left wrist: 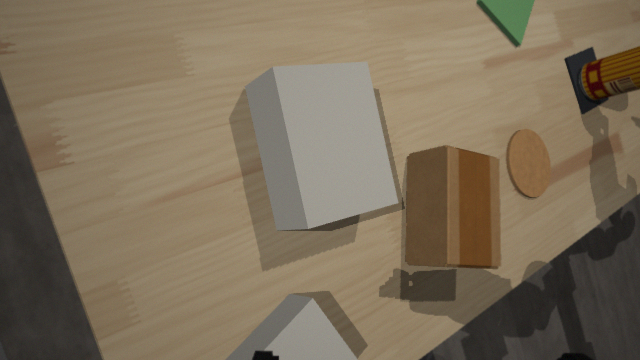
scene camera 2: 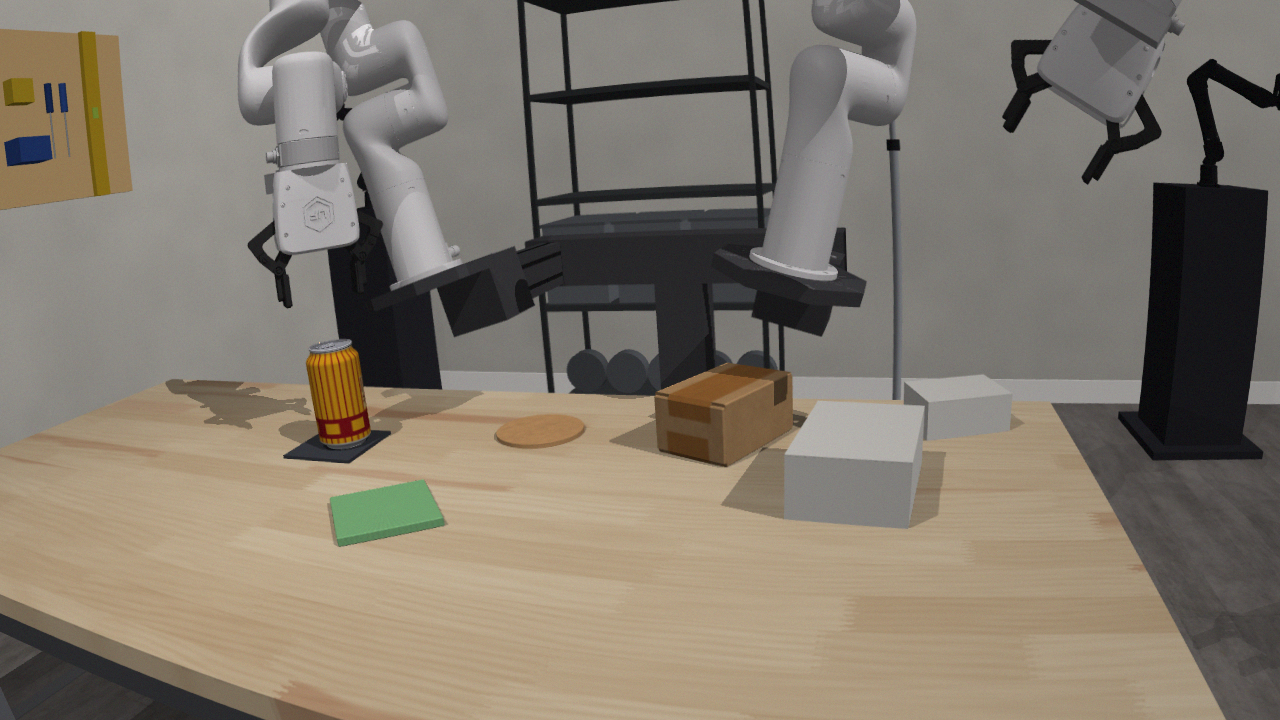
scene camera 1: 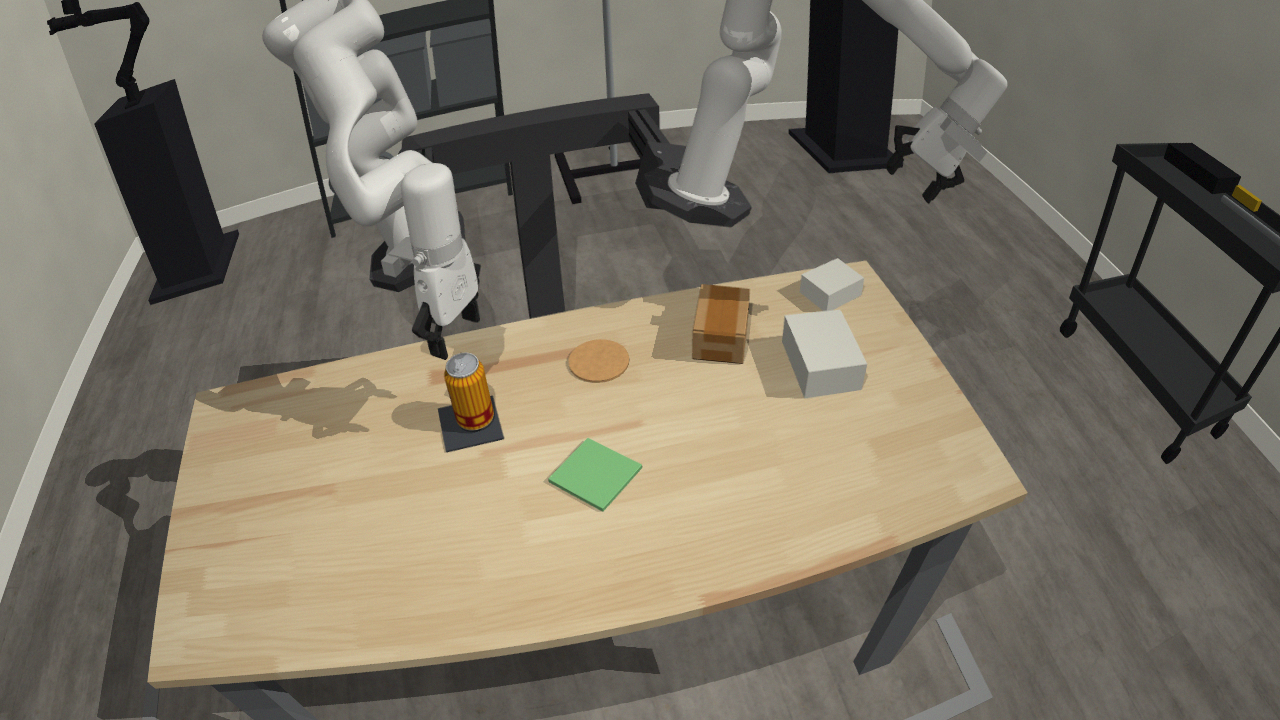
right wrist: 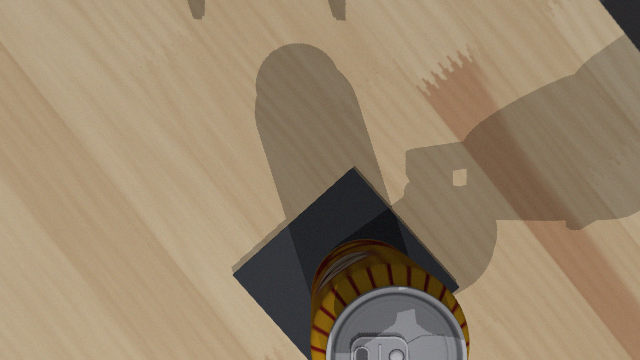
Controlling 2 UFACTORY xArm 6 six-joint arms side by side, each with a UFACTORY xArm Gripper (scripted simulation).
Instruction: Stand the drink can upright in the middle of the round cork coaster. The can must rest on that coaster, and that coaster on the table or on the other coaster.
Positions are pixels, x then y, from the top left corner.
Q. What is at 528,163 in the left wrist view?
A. A round cork coaster.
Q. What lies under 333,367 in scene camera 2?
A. A drink can.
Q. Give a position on a brown cardboard box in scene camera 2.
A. At 719,416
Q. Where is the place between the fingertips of the right gripper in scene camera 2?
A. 323,299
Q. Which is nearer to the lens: the green square pad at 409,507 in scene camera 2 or the dark square coaster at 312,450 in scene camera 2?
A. The green square pad.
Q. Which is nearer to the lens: the pale block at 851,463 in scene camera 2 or the green square pad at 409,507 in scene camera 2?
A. The pale block.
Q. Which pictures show the dark square coaster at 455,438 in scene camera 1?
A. The left wrist view, scene camera 2, scene camera 1 and the right wrist view: all of them.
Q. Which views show the pale block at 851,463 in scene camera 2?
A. The left wrist view, scene camera 2 and scene camera 1 only.
